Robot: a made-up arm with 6 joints. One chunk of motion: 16 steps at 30 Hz.
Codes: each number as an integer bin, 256 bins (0 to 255) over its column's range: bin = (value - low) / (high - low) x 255, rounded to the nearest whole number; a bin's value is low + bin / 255 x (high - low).
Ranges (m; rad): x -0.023..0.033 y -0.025..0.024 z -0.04..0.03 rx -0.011..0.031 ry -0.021..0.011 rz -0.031..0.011
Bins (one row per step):
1: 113 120 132 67 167 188
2: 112 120 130 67 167 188
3: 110 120 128 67 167 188
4: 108 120 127 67 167 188
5: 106 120 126 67 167 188
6: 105 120 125 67 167 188
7: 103 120 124 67 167 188
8: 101 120 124 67 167 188
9: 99 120 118 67 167 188
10: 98 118 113 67 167 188
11: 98 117 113 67 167 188
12: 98 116 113 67 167 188
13: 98 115 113 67 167 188
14: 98 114 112 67 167 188
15: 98 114 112 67 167 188
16: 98 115 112 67 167 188
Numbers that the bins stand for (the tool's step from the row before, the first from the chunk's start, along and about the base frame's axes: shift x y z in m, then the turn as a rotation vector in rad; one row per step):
1: 0.00182 -0.00194 -0.00376 0.00004 -0.00004 -0.00004
2: 0.00160 -0.00194 -0.00431 0.00004 -0.00004 -0.00004
3: 0.00116 -0.00194 -0.00486 0.00004 -0.00004 -0.00004
4: 0.00072 -0.00194 -0.00514 0.00004 -0.00004 -0.00004
5: 0.00028 -0.00194 -0.00541 0.00004 -0.00004 -0.00004
6: 0.00006 -0.00194 -0.00569 0.00004 -0.00004 -0.00004
7: -0.00038 -0.00194 -0.00596 0.00004 -0.00004 -0.00004
8: -0.00082 -0.00194 -0.00596 0.00004 -0.00004 -0.00004
9: -0.00126 -0.00194 -0.00761 0.00004 -0.00004 -0.00004
10: -0.00148 -0.00233 -0.00898 0.00004 -0.00004 -0.00004
11: -0.00148 -0.00252 -0.00898 0.00004 -0.00004 -0.00004
12: -0.00148 -0.00271 -0.00898 0.00004 -0.00004 -0.00004
13: -0.00148 -0.00290 -0.00898 0.00004 -0.00004 -0.00004
14: -0.00148 -0.00309 -0.00925 0.00004 -0.00004 -0.00004
15: -0.00148 -0.00309 -0.00925 0.00004 -0.00004 -0.00004
16: -0.00148 -0.00290 -0.00925 0.00004 -0.00004 -0.00004

